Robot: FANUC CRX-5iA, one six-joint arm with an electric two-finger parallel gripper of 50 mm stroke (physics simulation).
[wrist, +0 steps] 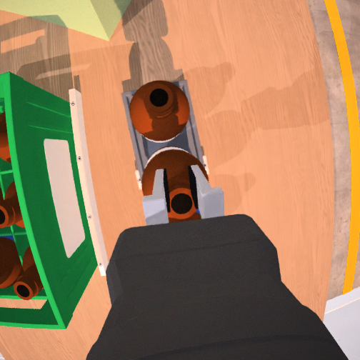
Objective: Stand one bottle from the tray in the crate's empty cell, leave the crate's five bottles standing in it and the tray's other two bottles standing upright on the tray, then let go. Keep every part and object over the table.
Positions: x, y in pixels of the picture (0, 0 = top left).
Labels:
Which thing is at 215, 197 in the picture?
The gripper.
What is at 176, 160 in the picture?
A white-banded bottle.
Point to a white-banded bottle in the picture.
At 159, 110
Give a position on a white rail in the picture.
77, 119

